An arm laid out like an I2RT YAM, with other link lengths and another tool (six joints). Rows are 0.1 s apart.
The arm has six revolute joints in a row. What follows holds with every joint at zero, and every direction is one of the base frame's.
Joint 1 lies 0.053 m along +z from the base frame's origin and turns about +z.
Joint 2 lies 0.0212 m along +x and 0.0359 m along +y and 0.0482 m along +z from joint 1 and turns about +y.
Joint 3 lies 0.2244 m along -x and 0.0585 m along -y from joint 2 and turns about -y.
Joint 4 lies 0.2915 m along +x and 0.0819 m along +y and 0.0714 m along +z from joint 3 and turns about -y.
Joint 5 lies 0.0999 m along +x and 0.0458 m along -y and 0.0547 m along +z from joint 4 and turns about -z.
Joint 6 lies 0.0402 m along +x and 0.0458 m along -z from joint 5 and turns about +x.
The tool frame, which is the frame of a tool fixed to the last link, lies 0.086 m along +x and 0.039 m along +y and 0.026 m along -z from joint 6; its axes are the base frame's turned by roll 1.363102, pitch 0.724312 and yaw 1.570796 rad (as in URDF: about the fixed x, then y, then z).
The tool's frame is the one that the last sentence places.
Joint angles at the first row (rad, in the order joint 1, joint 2, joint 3, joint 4, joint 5, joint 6):
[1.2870 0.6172 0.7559 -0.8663 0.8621 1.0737]
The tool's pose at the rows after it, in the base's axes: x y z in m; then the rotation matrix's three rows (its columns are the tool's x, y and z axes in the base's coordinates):
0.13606, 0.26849, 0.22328; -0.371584, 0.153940, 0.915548; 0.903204, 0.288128, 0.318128; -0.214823, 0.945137, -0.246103
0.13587, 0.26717, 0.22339; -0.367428, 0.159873, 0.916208; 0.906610, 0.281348, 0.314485; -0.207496, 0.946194, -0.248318
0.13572, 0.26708, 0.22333; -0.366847, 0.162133, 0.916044; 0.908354, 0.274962, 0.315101; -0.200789, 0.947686, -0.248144
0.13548, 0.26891, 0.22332; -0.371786, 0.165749, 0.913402; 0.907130, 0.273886, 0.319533; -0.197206, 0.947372, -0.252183
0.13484, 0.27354, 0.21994; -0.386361, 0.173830, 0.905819; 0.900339, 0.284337, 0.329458; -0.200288, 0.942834, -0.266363
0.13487, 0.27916, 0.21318; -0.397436, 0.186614, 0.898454; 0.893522, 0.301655, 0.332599; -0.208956, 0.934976, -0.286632
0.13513, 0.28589, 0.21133; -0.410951, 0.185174, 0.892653; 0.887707, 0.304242, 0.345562; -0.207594, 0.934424, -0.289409
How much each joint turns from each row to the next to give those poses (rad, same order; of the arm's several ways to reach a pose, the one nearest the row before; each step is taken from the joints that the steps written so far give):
[0.0000 -0.0012 0.0025 -0.0094 -0.0003 0.0093]
[0.0000 -0.0035 0.0006 -0.0090 0.0001 0.0128]
[0.0000 -0.0034 -0.0029 0.0011 -0.0017 0.0055]
[0.0000 0.0078 0.0040 0.0028 -0.0069 0.0016]
[0.0000 0.0213 0.0046 0.0072 -0.0163 -0.0030]
[0.0000 0.0335 0.0046 0.0060 -0.0138 0.0030]
[0.0000 0.0221 0.0009 0.0288 -0.0125 -0.0114]

